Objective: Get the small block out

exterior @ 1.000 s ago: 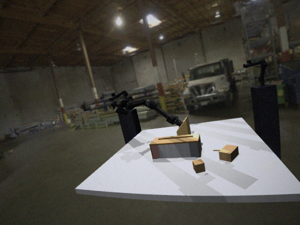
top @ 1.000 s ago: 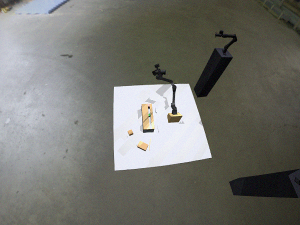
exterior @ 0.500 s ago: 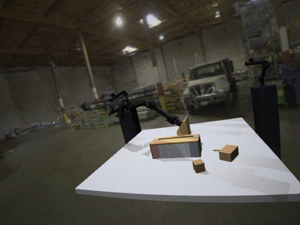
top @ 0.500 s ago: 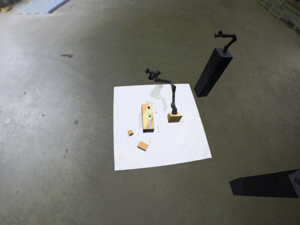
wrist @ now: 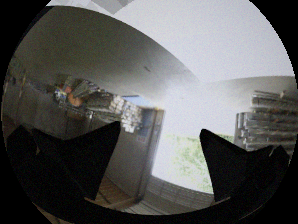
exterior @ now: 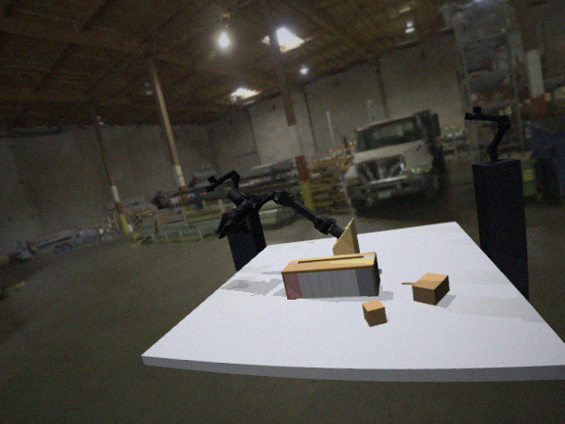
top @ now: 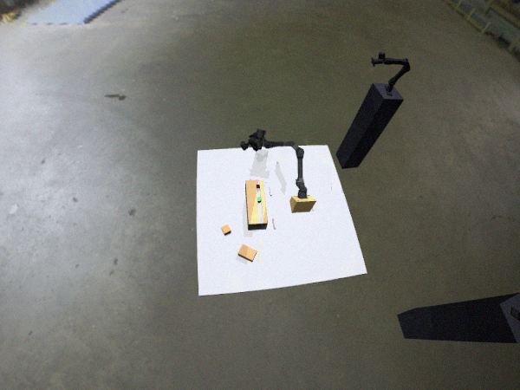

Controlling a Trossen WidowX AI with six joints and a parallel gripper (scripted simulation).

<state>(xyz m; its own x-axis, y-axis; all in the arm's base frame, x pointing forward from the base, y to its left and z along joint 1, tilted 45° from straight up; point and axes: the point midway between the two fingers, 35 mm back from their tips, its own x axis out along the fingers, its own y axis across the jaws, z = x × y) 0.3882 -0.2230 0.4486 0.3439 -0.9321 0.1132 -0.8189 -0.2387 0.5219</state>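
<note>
The green block lies 44 cm to the left of my gripper tip, 23 cm below it and 4 cm behind it. From my gripper tip the other things lie so: tan box (47 cm to the left, 26 cm below, 5 cm behind); tan cube (63 cm to the left, 29 cm below, 25 cm ahead); thin stick (83 cm to the left, 31 cm below, 2 cm ahead).
</note>
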